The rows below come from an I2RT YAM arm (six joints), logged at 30 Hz.
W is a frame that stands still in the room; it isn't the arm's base.
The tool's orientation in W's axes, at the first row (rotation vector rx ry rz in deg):
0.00, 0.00, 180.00
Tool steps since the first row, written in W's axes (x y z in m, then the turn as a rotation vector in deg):
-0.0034, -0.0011, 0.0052, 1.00, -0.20, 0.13
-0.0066, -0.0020, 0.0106, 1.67, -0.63, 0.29
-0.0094, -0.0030, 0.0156, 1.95, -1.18, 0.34
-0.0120, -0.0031, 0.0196, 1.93, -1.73, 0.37
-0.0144, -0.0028, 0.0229, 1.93, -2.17, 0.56
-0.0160, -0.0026, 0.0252, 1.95, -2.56, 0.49
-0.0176, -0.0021, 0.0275, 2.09, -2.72, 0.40
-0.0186, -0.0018, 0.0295, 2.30, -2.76, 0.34
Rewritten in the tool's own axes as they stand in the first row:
0.0034, 0.0011, 0.0052, -1.00, 0.20, 0.13
0.0066, 0.0020, 0.0106, -1.67, 0.63, 0.29
0.0094, 0.0030, 0.0156, -1.95, 1.18, 0.34
0.0120, 0.0031, 0.0196, -1.93, 1.73, 0.37
0.0144, 0.0028, 0.0229, -1.93, 2.17, 0.56
0.0160, 0.0026, 0.0252, -1.95, 2.56, 0.49
0.0176, 0.0021, 0.0275, -2.09, 2.72, 0.40
0.0186, 0.0018, 0.0295, -2.30, 2.76, 0.34

